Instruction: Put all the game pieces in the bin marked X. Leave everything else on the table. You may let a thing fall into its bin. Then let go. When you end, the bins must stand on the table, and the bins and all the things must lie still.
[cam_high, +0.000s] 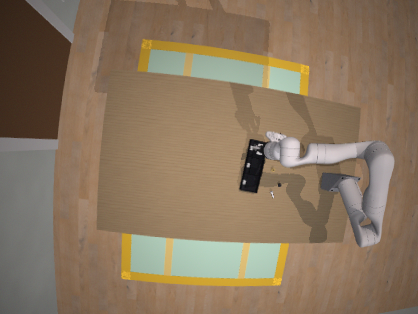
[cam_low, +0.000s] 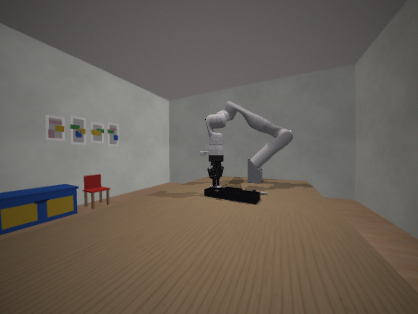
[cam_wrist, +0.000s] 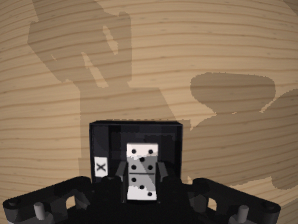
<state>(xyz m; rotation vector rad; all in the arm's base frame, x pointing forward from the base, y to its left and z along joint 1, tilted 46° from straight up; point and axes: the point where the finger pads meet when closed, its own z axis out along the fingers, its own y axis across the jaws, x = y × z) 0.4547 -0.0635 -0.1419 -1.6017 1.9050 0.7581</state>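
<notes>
Right now the white die is 50 mm below my hand. Round my hand: yellow ring: 100 mm to the left, 90 mm behind, 60 mm below; then joined black bins: 80 mm to the left, 40 mm below, 20 mm ahead; then white domino: 20 mm below.
</notes>
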